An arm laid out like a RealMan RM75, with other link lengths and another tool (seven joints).
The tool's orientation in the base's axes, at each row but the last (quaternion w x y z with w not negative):
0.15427 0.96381 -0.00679 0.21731
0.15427 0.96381 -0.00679 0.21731
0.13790 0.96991 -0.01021 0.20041
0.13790 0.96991 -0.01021 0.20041
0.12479 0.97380 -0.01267 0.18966
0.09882 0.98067 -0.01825 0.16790
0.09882 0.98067 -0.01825 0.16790
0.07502 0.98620 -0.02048 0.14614
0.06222 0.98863 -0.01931 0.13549
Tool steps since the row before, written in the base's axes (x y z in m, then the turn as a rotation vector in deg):
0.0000 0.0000 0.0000 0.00 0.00 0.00
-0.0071 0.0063 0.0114 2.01 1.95 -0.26
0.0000 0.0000 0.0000 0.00 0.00 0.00
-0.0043 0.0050 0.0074 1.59 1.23 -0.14
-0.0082 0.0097 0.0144 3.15 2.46 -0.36
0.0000 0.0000 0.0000 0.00 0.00 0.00
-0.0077 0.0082 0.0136 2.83 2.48 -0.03
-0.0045 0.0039 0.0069 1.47 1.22 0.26
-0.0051 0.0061 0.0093 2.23 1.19 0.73
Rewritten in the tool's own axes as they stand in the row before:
0.0000 0.0000 0.0000 0.00 0.00 0.00
-0.0013 -0.0021 -0.0146 1.82 -2.09 0.48
0.0000 0.0000 0.0000 0.00 0.00 0.00
-0.0009 -0.0025 -0.0095 1.45 -1.34 0.40
-0.0020 -0.0054 -0.0183 2.84 -2.70 0.87
0.0000 0.0000 0.0000 0.00 0.00 0.00
-0.0028 -0.0050 -0.0167 2.65 -2.63 0.45
-0.0024 -0.0026 -0.0084 1.46 -1.26 -0.01
-0.0025 -0.0047 -0.0110 2.32 -1.22 -0.26

